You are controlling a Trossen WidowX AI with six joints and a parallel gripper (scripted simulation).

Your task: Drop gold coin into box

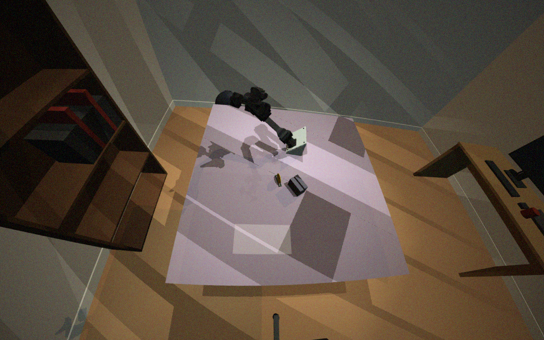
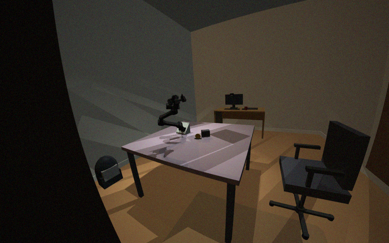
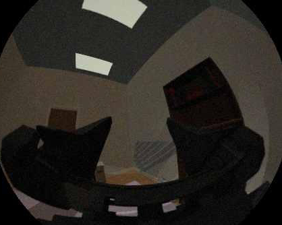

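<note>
The gold coin is 49 cm below my gripper tip, 24 cm to the left of it and 2 cm ahead of it.
</note>
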